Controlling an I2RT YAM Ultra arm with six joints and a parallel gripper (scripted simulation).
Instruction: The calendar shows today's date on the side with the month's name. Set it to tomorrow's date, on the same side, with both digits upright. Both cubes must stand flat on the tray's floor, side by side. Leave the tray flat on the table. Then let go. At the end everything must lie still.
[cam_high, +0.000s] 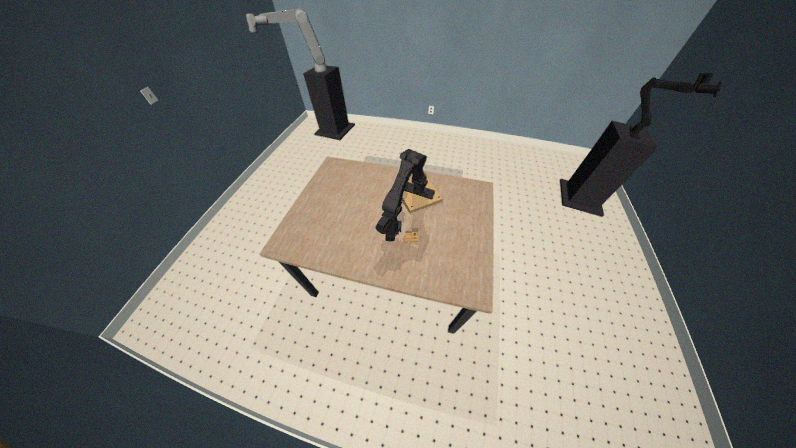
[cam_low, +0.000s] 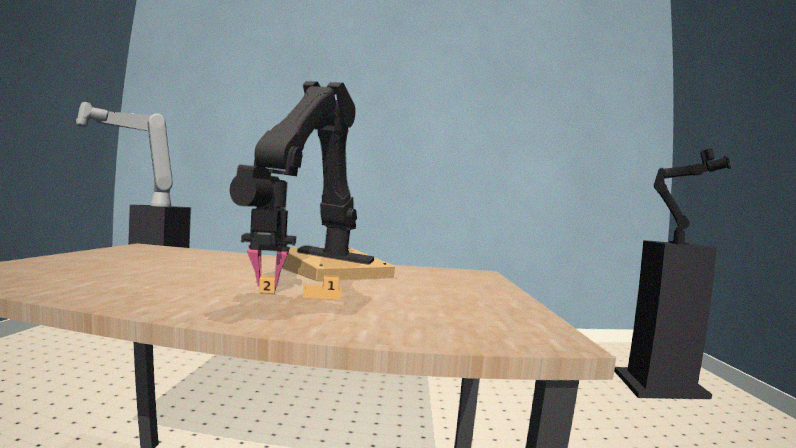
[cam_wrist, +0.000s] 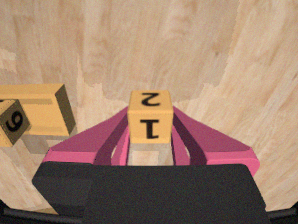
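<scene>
The digit cube is right at my hand. From my hand the other things lie so: tan tray: 10 cm to the left, 4 cm behind, 1 cm below.
</scene>
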